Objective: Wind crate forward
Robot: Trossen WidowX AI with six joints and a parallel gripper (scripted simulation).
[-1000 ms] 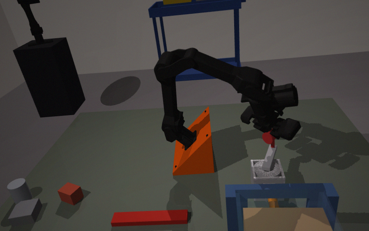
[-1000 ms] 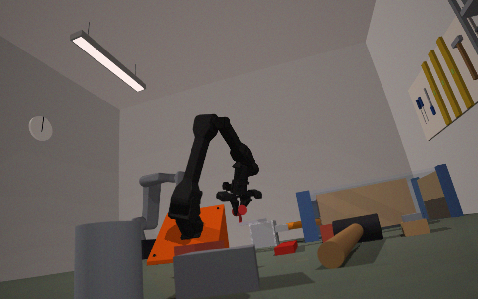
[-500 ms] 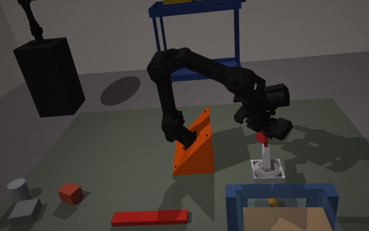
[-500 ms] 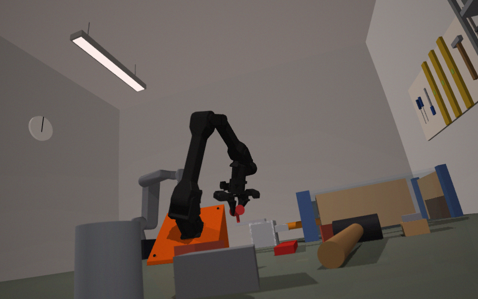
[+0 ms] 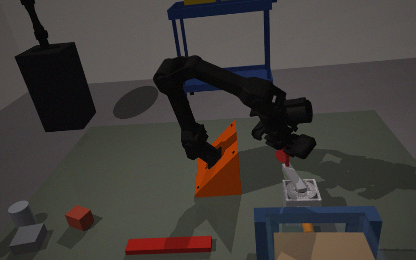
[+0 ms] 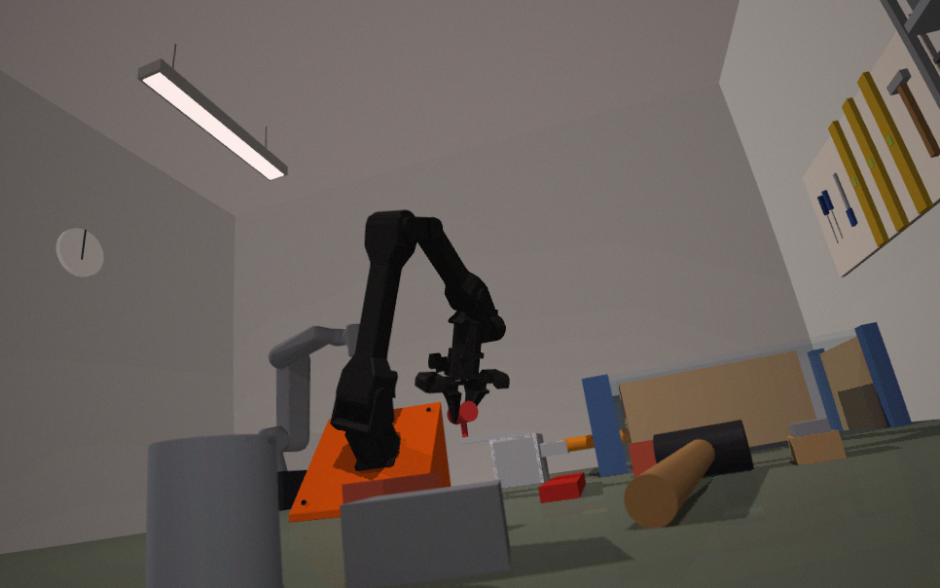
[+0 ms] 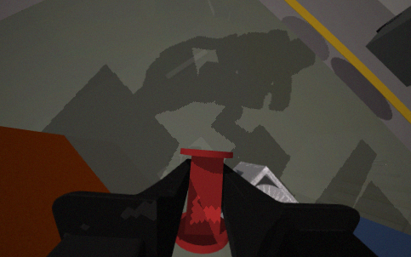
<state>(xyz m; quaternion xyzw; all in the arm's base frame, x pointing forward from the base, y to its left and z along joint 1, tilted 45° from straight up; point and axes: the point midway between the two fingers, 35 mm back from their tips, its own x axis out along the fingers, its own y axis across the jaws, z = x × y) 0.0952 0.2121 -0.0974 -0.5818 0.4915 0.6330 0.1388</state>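
My gripper tip is 50 mm short of the grey crank arm and 30 mm above it. The rest, counted from my gripper tip: frame (270 mm ahead, 30 mm below); grey winch (100 mm below, 90 mm ahead); red knob (10 mm to the right, 10 mm ahead).
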